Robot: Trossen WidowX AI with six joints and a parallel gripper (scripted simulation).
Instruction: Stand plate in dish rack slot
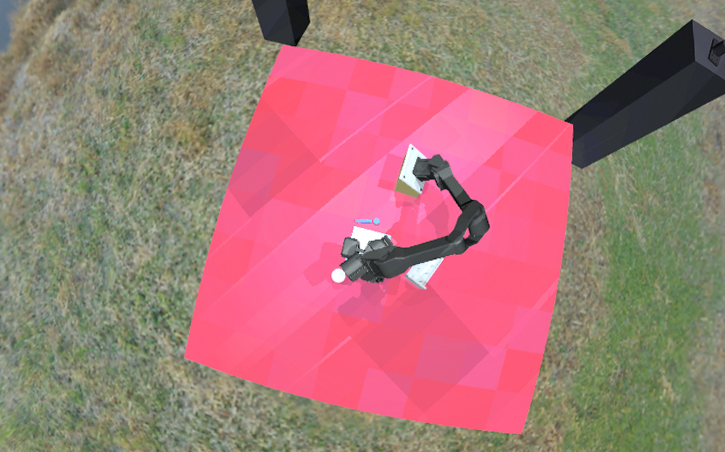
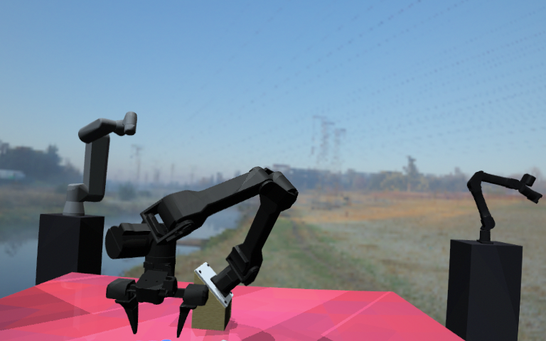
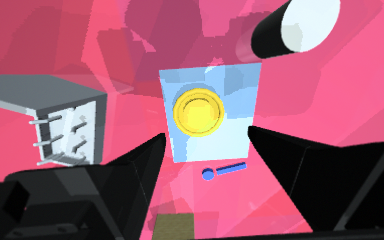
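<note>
Now: the yellow plate 5 cm below my gripper tip. Also, from my gripper tip: mat: 6 cm below, 2 cm to the right, 1 cm behind; then dish rack: 19 cm to the left, 4 cm below, 3 cm behind; then blue spoon: 11 cm behind, 6 cm below, 4 cm to the right.
</note>
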